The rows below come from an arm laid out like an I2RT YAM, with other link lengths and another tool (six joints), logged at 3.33 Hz.
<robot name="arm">
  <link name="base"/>
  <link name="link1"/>
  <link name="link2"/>
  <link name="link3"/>
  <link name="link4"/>
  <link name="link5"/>
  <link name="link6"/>
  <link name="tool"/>
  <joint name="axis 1" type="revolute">
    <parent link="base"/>
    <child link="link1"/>
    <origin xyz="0 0 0.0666"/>
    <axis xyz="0 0 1"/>
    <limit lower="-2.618" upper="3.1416"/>
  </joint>
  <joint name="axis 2" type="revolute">
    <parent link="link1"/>
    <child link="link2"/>
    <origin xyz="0.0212 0.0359 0.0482" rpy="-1.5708 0 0"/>
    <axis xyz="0 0 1"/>
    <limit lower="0" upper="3.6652"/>
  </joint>
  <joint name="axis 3" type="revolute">
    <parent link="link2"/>
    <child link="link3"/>
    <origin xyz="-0.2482 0 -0.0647" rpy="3.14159 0 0"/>
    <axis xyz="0 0 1"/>
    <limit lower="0" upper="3.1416"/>
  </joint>
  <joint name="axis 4" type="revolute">
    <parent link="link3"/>
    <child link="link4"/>
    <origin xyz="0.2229 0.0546 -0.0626"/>
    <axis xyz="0 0 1"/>
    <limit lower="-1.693" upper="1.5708"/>
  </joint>
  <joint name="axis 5" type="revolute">
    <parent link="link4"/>
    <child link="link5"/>
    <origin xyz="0.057 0.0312 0.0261" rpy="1.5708 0 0"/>
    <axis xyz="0 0 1"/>
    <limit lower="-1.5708" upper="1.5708"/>
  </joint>
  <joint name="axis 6" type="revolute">
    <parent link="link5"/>
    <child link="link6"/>
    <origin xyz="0.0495 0 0.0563" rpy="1.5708 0 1.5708"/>
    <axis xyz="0 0 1"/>
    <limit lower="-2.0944" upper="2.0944"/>
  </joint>
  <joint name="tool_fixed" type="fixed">
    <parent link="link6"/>
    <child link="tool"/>
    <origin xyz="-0.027 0.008 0.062" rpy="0 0.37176 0.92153"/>
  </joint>
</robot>
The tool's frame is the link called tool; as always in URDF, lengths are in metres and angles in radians.
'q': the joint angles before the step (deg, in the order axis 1, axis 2, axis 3, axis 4, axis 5, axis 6). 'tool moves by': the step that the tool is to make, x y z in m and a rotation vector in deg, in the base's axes. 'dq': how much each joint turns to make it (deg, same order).
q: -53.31 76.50 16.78 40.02 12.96 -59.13
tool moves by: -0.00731 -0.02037 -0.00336 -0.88 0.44 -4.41
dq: -3.11 5.35 1.93 3.98 1.51 -0.40
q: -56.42 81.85 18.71 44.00 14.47 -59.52
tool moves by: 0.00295 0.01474 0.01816 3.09 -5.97 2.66
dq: -0.36 -9.34 0.48 -10.24 -5.07 5.42
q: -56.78 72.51 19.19 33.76 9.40 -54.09
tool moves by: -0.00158 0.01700 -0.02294 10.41 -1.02 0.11
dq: -0.04 1.42 -0.08 -7.50 -2.81 5.97
